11 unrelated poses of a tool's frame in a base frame.
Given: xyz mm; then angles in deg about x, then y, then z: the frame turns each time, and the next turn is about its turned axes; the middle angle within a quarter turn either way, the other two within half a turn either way.
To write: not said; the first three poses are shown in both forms.
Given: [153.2 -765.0 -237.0 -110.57 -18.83 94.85]
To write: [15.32 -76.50 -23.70 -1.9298 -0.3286 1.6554]
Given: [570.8 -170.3 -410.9 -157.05 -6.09 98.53]
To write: [57.08 -17.03 -41.09 -2.7410 -0.1063 1.7197]
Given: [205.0 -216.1 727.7 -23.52 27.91 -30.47]
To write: [20.50 -21.61 72.77 -0.4105 0.4871 -0.5318]
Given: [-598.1 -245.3 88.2 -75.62 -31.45 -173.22]
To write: [-59.81 -24.53 8.82 -1.3198 -0.5489 -3.0233]
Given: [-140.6 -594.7 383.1 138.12 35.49 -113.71]
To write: [-14.06 -59.47 38.31 2.4106 0.6194 -1.9846]
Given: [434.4 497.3 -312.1 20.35 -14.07 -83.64]
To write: [43.44 49.73 -31.21 0.3552 -0.2456 -1.4598]
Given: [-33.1 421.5 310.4 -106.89 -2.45 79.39]
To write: [-3.31 42.15 31.04 -1.8656 -0.0428 1.3856]
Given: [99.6 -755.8 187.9 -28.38 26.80 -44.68]
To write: [9.96 -75.58 18.79 -0.4953 0.4677 -0.7798]
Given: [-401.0 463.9 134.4 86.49 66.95 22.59]
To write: [-40.10 46.39 13.44 1.5095 1.1685 0.3943]
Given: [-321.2 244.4 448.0 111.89 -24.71 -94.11]
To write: [-32.12 24.44 44.80 1.9528 -0.4313 -1.6425]
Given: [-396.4 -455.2 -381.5 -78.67 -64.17 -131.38]
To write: [-39.64 -45.52 -38.15 -1.3731 -1.1200 -2.2930]
